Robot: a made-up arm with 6 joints. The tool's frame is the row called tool. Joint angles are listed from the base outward. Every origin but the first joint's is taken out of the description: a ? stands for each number. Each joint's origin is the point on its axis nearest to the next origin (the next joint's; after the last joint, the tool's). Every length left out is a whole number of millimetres.
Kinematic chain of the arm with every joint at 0, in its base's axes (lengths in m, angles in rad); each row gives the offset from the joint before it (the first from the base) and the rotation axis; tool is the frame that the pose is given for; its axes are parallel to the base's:
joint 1: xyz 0 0 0.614 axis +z
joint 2: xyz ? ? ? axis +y
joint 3: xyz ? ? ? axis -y
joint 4: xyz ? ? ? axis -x
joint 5: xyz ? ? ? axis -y
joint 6: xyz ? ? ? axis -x
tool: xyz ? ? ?
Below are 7 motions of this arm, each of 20 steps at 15 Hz.
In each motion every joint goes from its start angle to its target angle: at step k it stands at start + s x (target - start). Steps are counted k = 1, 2, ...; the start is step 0. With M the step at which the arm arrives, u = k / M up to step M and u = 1 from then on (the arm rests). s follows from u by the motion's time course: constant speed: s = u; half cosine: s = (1 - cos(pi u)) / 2; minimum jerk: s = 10 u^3 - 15 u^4 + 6 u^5.
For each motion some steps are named. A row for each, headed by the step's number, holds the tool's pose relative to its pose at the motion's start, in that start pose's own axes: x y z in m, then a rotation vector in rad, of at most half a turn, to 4 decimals.
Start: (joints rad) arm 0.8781 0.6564 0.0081 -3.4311 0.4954 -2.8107
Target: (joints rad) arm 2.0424 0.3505 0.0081 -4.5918 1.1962 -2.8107
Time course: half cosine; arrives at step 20
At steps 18, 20:
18: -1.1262 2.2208 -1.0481 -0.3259 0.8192 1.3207
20: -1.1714 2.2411 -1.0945 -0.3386 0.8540 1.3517

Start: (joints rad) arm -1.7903 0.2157 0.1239 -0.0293 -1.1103 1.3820
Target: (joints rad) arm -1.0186 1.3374 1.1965 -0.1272 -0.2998 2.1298
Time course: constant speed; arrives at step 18
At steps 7, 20:
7: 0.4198 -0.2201 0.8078 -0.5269 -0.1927 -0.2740
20: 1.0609 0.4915 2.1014 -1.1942 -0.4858 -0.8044

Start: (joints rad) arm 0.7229 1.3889 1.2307 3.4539 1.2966 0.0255
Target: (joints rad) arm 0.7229 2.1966 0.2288 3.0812 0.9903 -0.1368
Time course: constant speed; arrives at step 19
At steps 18, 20:
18: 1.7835 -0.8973 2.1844 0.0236 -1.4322 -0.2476
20: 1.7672 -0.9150 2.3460 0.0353 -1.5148 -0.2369

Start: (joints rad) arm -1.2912 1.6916 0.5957 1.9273 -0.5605 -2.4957
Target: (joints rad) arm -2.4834 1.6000 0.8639 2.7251 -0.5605 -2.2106
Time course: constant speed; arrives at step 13
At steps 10, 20:
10: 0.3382 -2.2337 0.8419 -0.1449 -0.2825 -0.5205
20: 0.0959 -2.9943 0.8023 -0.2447 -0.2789 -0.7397

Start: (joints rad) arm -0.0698 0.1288 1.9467 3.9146 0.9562 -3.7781
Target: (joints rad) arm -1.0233 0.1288 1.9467 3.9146 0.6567 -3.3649
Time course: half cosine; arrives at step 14
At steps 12, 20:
12: -0.1040 0.1342 0.0978 -1.1006 -0.6263 -0.3131
20: -0.1086 0.1441 0.0970 -1.1611 -0.6534 -0.3333

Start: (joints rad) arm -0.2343 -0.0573 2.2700 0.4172 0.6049 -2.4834
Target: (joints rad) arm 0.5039 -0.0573 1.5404 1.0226 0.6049 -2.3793
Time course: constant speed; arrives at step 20
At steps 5, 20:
5: -0.1615 -0.1593 0.2578 -0.0386 -0.1731 -0.1262
20: -0.7571 -0.7756 0.4198 0.1338 -0.4459 -0.5505

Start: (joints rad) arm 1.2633 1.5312 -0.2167 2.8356 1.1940 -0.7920
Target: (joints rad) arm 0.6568 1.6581 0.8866 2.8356 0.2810 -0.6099
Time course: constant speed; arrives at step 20
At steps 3, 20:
3: -0.2310 -0.0493 -0.1457 -0.0360 0.1212 -0.2667
20: -1.4577 0.8160 -1.0268 0.2982 1.0552 -1.5860

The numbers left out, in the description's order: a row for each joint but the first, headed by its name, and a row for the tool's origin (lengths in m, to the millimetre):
joint 2: 0.206 0 0
joint 3: 0 0 1.382
joint 4: 1.317 0 0.231
joint 5: 0 0 0
joint 6: 0.271 0 0
tool: 0 0 0

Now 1 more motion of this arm.
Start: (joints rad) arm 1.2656 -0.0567 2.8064 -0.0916 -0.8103 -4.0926
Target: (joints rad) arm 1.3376 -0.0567 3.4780 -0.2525 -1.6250 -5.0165
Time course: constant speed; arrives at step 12
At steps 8, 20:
8: -0.5601 -0.1662 -0.0890 0.6504 -0.1282 0.0575
20: -0.8630 -0.1714 -0.0730 0.9322 -0.1795 0.1169

